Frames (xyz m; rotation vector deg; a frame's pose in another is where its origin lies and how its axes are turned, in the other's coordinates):
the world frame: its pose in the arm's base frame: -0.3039 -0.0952 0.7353 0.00 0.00 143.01
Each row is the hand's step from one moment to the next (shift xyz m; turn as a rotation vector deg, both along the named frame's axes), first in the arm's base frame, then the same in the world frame.
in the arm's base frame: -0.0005 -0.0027 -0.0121 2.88 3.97 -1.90
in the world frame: -0.0012 0.0025 -0.0121 0.09 -4.90 -1.90
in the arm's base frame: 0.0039 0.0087 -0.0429 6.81 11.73 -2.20
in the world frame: 0.0021 -0.0093 -0.0429 1.62 -13.47 -2.20
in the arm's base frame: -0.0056 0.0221 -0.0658 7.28 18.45 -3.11
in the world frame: 0.0178 -0.0143 -0.0658 5.29 -19.12 -3.11
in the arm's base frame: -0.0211 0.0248 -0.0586 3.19 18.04 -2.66
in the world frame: 0.0318 -0.0071 -0.0586 8.31 -16.33 -2.66
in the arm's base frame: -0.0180 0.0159 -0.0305 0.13 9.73 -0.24
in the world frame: 0.0239 -0.0019 -0.0305 5.75 -7.85 -0.24
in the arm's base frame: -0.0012 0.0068 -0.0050 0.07 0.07 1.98
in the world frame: 0.0050 -0.0047 -0.0050 -0.01 -0.10 1.98
